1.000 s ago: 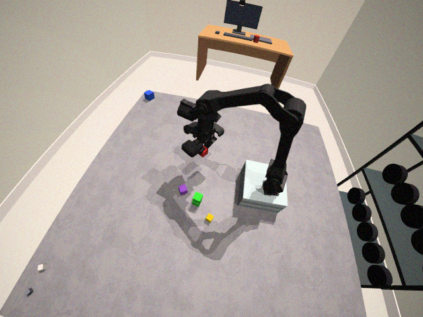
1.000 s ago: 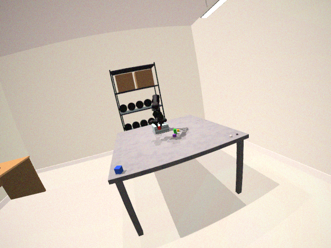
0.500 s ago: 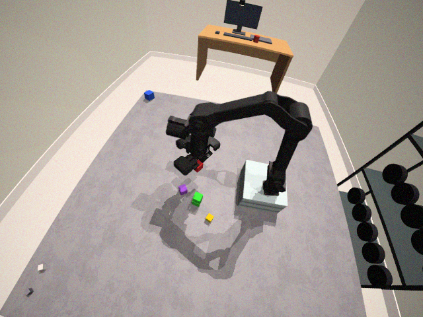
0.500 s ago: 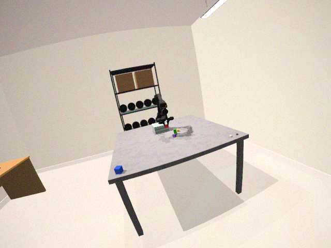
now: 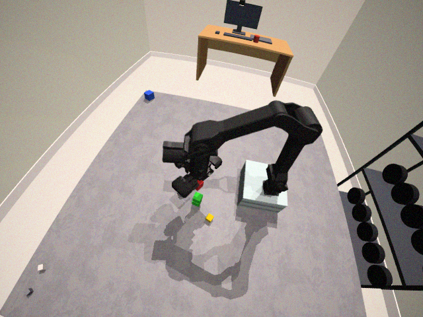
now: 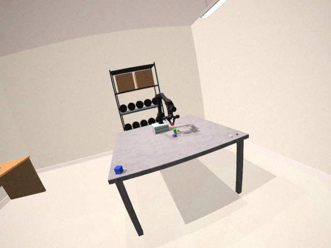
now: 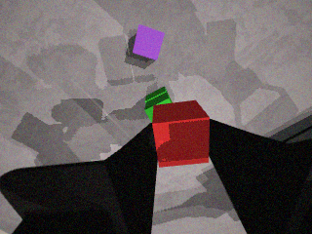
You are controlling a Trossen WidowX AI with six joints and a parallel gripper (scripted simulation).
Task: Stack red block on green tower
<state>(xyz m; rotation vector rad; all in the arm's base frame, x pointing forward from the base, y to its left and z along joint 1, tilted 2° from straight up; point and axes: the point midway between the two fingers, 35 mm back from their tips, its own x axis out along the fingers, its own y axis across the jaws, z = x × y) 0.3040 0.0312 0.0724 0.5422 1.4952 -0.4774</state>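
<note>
The purple block lies 11 cm below my gripper tip, 6 cm ahead of it and 2 cm to the right of it. From my gripper tip the other things lie so: yellow block: 12 cm below, 9 cm to the left, 6 cm behind; red block: 1 cm above; blue block: 67 cm to the right, 41 cm ahead, 10 cm below.
</note>
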